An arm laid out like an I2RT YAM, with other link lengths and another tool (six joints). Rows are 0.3 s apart.
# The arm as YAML. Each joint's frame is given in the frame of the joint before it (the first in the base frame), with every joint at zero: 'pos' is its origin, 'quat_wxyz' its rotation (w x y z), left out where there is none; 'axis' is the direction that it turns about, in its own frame. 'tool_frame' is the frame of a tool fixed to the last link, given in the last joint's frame.
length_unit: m
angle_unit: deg
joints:
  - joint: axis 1
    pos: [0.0, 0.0, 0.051]
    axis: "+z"
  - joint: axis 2
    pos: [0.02, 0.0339, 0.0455]
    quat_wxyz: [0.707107, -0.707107, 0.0, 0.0]
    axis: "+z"
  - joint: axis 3
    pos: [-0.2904, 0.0, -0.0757]
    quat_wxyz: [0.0, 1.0, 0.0, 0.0]
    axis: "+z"
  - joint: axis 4
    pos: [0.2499, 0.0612, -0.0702]
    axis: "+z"
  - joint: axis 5
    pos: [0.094, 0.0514, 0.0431]
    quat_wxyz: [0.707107, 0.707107, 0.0, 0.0]
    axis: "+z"
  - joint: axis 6
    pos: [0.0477, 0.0, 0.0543]
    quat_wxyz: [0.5, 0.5, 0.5, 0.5]
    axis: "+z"
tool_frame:
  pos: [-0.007, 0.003, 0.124]
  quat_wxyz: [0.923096, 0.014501, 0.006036, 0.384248]
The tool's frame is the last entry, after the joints.
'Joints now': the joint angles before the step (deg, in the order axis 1, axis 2, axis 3, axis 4, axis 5, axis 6). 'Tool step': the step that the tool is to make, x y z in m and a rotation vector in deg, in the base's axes. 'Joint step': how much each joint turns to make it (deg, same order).
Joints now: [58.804 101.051 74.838 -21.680 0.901 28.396]
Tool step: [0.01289 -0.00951 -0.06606 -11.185 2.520 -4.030]
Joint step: [0.000 9.417 3.991 -5.520 5.316 1.063]
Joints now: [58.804 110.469 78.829 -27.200 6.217 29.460]
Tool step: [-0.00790 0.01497 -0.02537 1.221 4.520 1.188]
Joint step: [0.149 4.044 0.710 1.945 -4.406 1.389]
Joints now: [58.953 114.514 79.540 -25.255 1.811 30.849]
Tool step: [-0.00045 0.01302 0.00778 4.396 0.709 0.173]
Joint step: [-0.066 -0.419 -0.783 3.752 -2.578 1.297]
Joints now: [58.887 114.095 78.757 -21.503 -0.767 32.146]
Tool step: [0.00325 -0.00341 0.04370 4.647 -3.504 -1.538]
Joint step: [-0.051 -6.182 -2.188 1.797 1.357 0.851]
